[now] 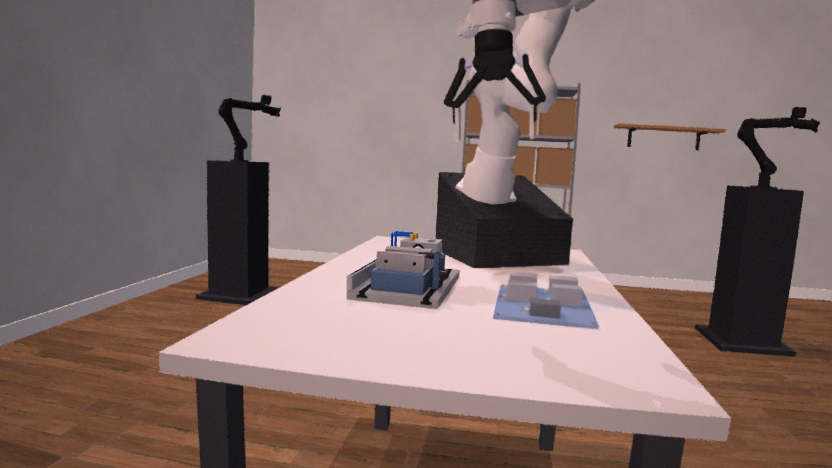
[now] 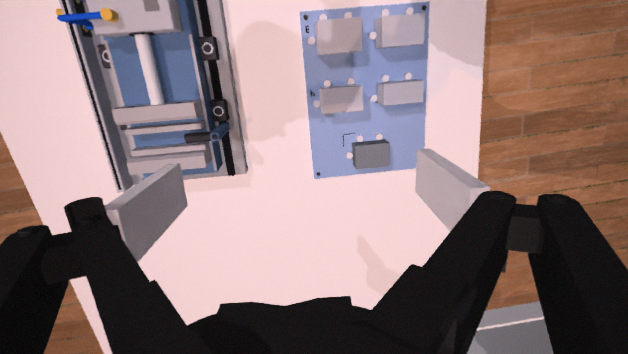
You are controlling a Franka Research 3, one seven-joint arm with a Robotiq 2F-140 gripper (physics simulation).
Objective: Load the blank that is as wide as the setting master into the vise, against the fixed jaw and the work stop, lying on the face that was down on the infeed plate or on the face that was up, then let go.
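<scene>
The blue infeed plate [image 1: 506, 313] [image 2: 332, 160] carries four light grey blanks, two in the back row [image 2: 339, 36] [image 2: 401, 31] and two in the middle row [image 2: 342, 99] [image 2: 401, 93]. A smaller dark grey block [image 1: 545, 308] [image 2: 371, 154], probably the setting master, sits at the plate's front. Which blank matches its width I cannot tell. The vise [image 1: 401, 280] [image 2: 157, 113] stands left of the plate, with no blank visible between its jaws. A dark rod on a blue arm [image 2: 219, 132], probably the work stop, reaches over the jaw area. My gripper [image 1: 494, 133] [image 2: 299, 177] is open and empty, high above the table.
The white table [image 1: 349, 349] [image 2: 280, 220] bears the vise and plate. A blue handle with yellow ends [image 1: 402, 234] [image 2: 82, 16] rises at the vise's back. The black robot base [image 1: 520, 238] stands behind. Two black pedestals [image 1: 237, 227] [image 1: 756, 267] with small arms flank the table.
</scene>
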